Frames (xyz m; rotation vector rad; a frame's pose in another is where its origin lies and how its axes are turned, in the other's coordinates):
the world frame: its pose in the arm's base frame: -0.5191 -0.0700 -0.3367 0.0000 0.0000 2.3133
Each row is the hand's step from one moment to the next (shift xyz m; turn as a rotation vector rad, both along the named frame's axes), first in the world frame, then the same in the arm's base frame.
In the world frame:
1: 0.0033 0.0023 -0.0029 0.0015 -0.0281 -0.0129
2: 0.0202 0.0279 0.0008 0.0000 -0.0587 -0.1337
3: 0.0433 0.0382 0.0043 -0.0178 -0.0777 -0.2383
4: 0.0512 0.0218 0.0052 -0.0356 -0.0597 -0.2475
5: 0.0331 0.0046 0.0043 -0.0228 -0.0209 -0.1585
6: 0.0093 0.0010 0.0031 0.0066 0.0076 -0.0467
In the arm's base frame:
1: -0.0039 0.0009 -0.0029 0.0197 0.0201 -0.0129
2: -0.0342 -0.0040 0.0008 0.0432 0.0397 -0.1337
3: -0.0574 0.0061 0.0043 0.0693 0.0394 -0.2383
4: -0.0507 0.0230 0.0052 0.0681 0.0141 -0.2475
5: -0.0258 0.0213 0.0043 0.0308 -0.0027 -0.1585
6: -0.0070 0.0062 0.0031 -0.0101 -0.0003 -0.0467

